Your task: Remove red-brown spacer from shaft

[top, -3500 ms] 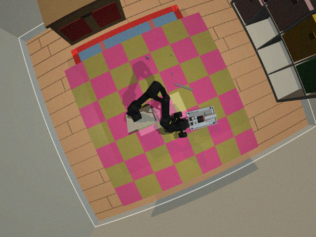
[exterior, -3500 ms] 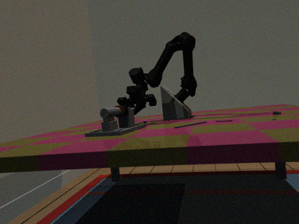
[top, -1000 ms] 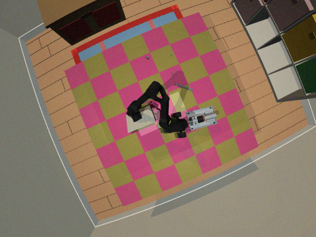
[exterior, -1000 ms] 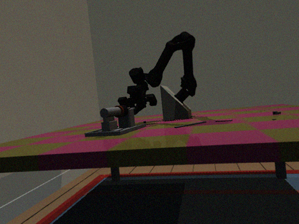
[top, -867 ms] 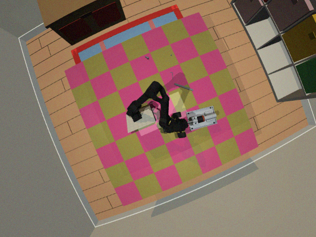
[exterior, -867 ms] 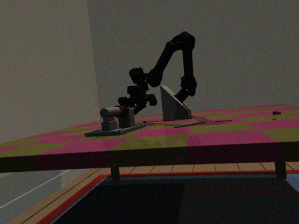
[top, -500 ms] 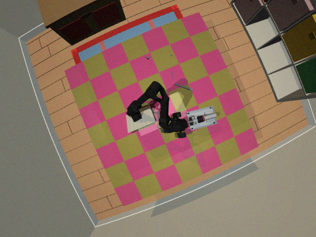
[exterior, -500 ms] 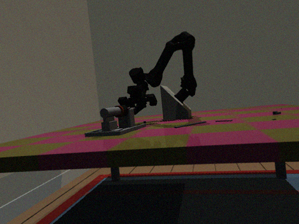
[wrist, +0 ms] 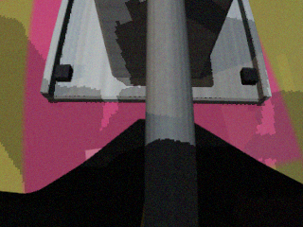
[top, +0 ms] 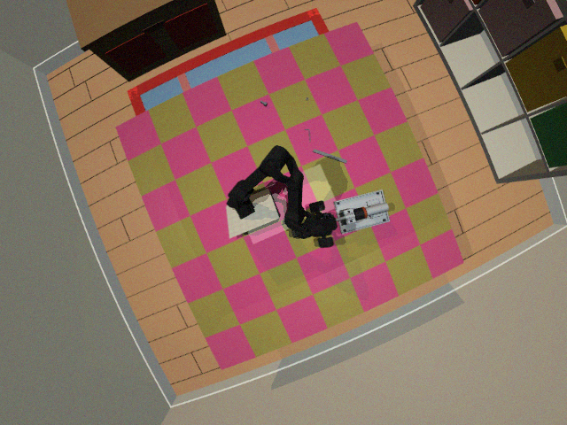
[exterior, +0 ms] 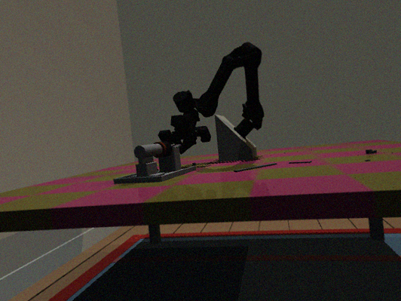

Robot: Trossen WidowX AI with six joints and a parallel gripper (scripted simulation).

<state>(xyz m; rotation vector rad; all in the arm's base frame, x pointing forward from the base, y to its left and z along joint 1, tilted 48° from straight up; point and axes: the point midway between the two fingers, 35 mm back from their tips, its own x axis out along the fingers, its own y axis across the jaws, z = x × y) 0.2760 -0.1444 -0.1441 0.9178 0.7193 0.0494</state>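
The grey shaft is 5 cm ahead of my gripper tip, 1 cm to the right of it and 2 cm above it. Round my gripper tip: grey bolt (61 cm to the left, 5 cm below); thin grey bar (14 cm ahead, 25 cm to the left, 5 cm below); support block (15 cm ahead, 4 cm to the right, 1 cm below).
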